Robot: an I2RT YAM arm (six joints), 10 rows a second.
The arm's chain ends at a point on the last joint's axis. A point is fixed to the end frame.
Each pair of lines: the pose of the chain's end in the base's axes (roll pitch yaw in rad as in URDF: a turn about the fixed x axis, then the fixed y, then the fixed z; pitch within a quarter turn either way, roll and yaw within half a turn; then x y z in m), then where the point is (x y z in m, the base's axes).
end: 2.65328 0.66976 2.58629 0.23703 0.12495 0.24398
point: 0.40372 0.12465 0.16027
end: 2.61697 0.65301 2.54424 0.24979 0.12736 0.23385
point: 0.41660 0.12654 0.15039
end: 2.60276 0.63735 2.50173 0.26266 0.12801 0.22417
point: 0.42885 0.12308 0.13963
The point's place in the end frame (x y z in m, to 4 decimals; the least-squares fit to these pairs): -0.0592 0.0053 0.1768
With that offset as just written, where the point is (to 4 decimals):
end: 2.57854 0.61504 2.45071 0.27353 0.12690 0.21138
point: 0.4390 0.1183 0.1257
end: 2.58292 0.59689 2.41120 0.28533 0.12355 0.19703
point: 0.4489 0.1089 0.1086
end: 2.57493 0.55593 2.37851 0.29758 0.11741 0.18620
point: 0.4584 0.1011 0.0932
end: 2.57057 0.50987 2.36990 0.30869 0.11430 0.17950
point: 0.4665 0.1003 0.0811
